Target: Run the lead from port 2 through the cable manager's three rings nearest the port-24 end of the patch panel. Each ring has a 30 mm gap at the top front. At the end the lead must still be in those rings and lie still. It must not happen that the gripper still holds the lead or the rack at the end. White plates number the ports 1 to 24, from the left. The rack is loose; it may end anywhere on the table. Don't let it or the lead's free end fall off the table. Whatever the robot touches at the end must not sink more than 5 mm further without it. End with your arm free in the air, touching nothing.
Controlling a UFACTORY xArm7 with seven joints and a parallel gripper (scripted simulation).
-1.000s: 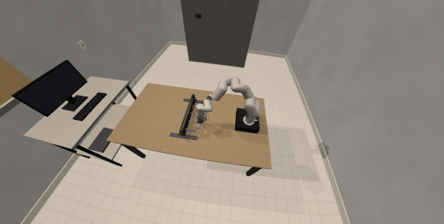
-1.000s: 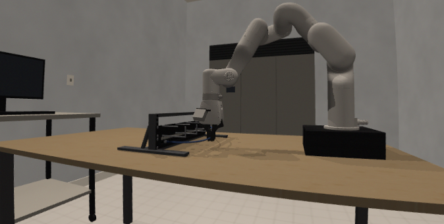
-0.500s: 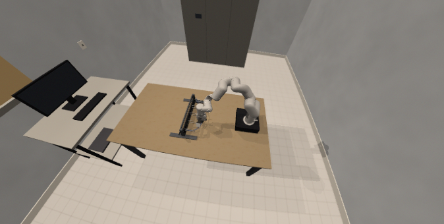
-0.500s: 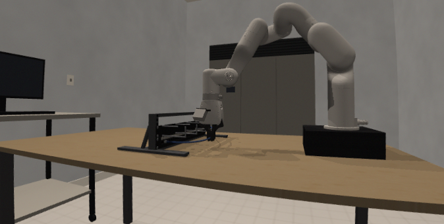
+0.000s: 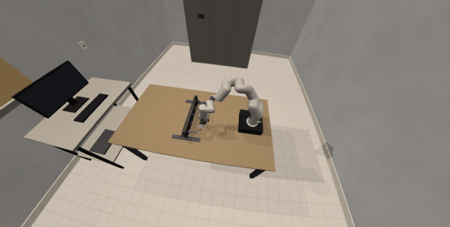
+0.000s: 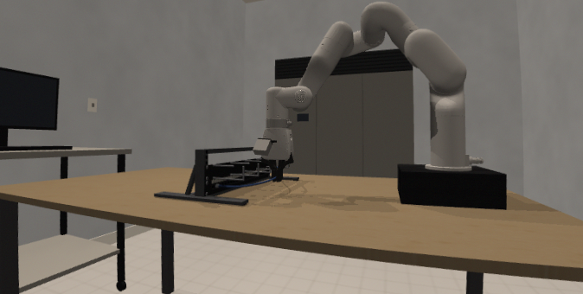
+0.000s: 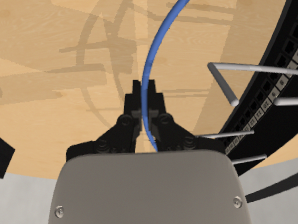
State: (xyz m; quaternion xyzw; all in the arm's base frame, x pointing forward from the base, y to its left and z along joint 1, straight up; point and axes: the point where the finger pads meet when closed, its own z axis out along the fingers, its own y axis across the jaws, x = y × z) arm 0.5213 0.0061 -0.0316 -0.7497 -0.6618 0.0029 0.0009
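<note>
Right now the black rack is 16 cm ahead of my hand, 8 cm to the right of it and 1 cm above it.
</note>
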